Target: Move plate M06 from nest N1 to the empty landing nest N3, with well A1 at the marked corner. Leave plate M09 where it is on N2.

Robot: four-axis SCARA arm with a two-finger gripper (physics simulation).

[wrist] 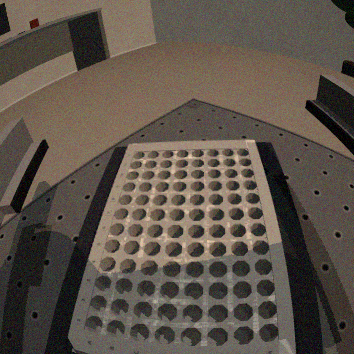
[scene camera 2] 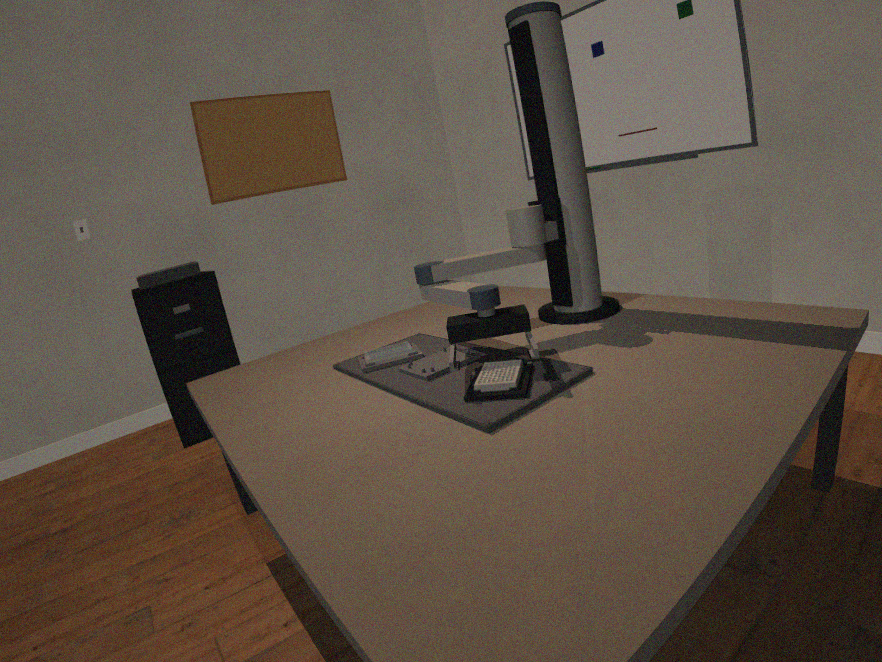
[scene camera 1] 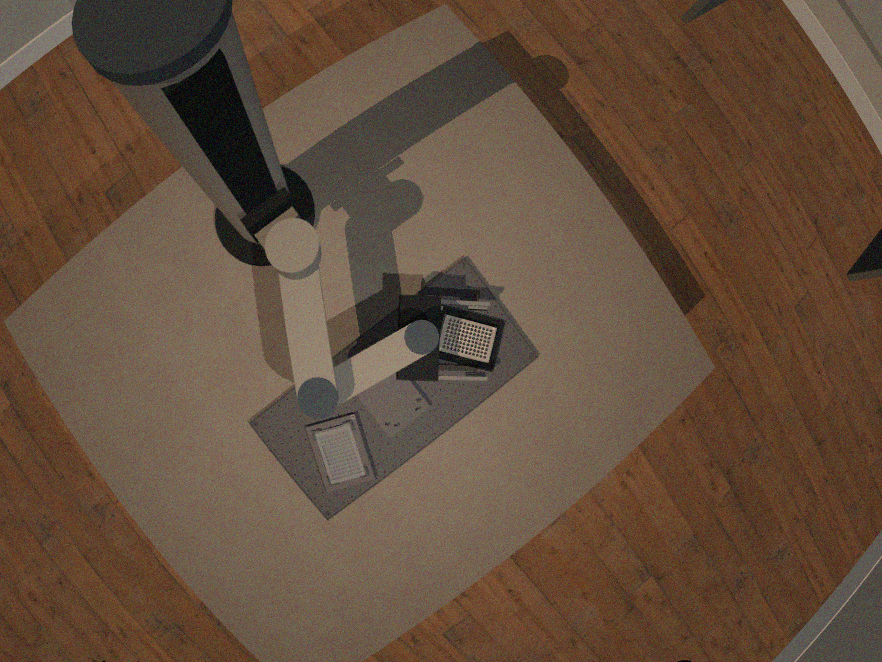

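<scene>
A white 96-well plate (scene camera 1: 468,338) (scene camera 2: 498,376) (wrist: 187,221) sits flat in a black nest (scene camera 1: 497,346) (scene camera 2: 529,381) (wrist: 287,225). My gripper (scene camera 1: 464,339) (scene camera 2: 498,359) (wrist: 179,99) is open and low over this plate, one finger out to each side with gaps between. A second, pale plate (scene camera 1: 340,453) (scene camera 2: 390,352) sits in a grey nest at the board's other end. Between them is a grey nest (scene camera 1: 398,409) (scene camera 2: 425,369) with small pins and no plate. Plate and nest names are not readable. The A1 mark does not show in the wrist view.
The nests stand on a dark perforated board (scene camera 1: 284,441) (scene camera 2: 491,420) (wrist: 200,117) on the tan table (scene camera 1: 498,456) (scene camera 2: 512,513) (wrist: 200,70). The arm's column (scene camera 1: 213,135) (scene camera 2: 569,156) stands behind the board. The arm and its shadow cover part of the board in scene camera 1.
</scene>
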